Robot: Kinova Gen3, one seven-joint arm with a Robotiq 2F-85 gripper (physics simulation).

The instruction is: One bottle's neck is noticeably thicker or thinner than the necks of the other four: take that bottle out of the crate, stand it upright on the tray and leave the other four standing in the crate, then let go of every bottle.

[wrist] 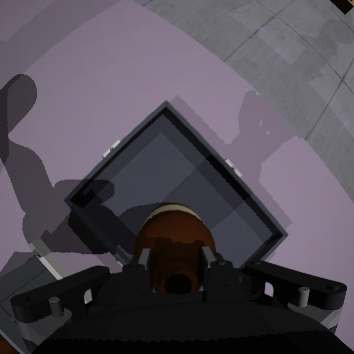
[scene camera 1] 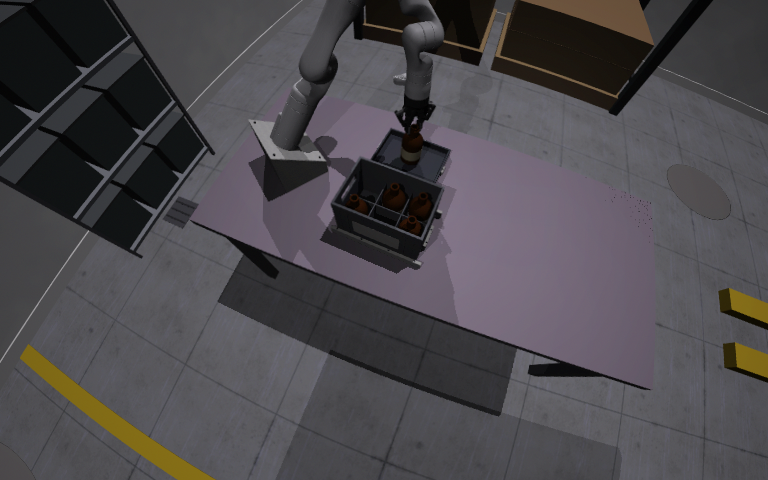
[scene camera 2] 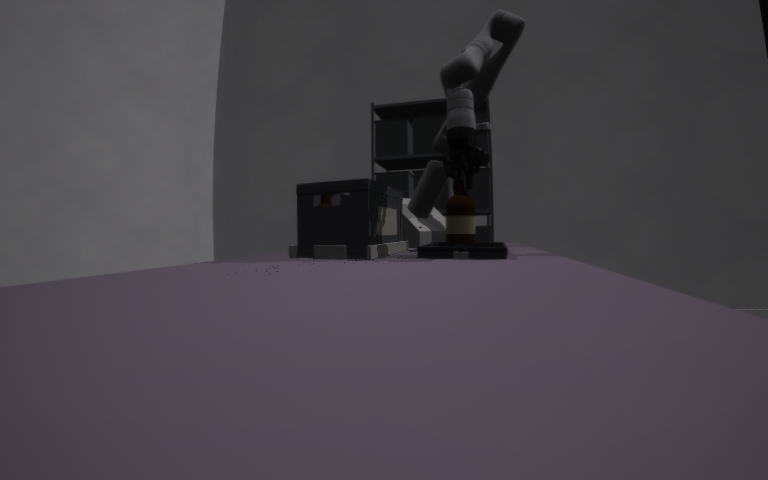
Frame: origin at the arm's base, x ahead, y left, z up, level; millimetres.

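Seen in the pictures: gripper, between the fingertips: (wrist: pixel 175 260) (scene camera 1: pixel 413 131) (scene camera 2: pixel 462 192); arm's base, origin of its link: (scene camera 1: pixel 284 142) (scene camera 2: pixel 418 211).
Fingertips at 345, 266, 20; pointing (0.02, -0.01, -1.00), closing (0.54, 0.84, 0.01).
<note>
Offsets run from my fingertips to a thing's top centre, as dx, dy, dz. Level surfaces: height alone.
A brown bottle with a cream label {+5, -4, +29} (scene camera 1: pixel 411 148) (scene camera 2: pixel 461 226) (wrist: pixel 175 232) stands upright over the tray {+0, +9, -129} (scene camera 1: pixel 390 148) (scene camera 2: pixel 492 250) (wrist: pixel 165 150). In the scene camera 2 view its lower edge meets the tray's rim, which hides whether its base touches the tray floor. My gripper (scene camera 1: pixel 415 125) (scene camera 2: pixel 462 183) (wrist: pixel 175 260) is shut on this bottle's neck from above. The grey crate {+81, -268, +20} (scene camera 1: pixel 344 217) (scene camera 2: pixel 334 232) holds several brown bottles, among them a left one {+1, -326, +8} (scene camera 1: pixel 356 204), a back middle one {+75, -227, +8} (scene camera 1: pixel 394 198), a right one {+160, -207, +8} (scene camera 1: pixel 420 207) and a front right one {+174, -292, +8} (scene camera 1: pixel 410 226).
The crate stands close beside the tray on the purple table {dz -155} (scene camera 1: pixel 538 254) (scene camera 2: pixel 368 362). The arm's pale wedge-shaped base (scene camera 1: pixel 291 166) is left of the tray in the scene camera 1 view. A rack (scene camera 1: pixel 172 95) (scene camera 2: pixel 372 141) with dark boxes stands beyond the table.
</note>
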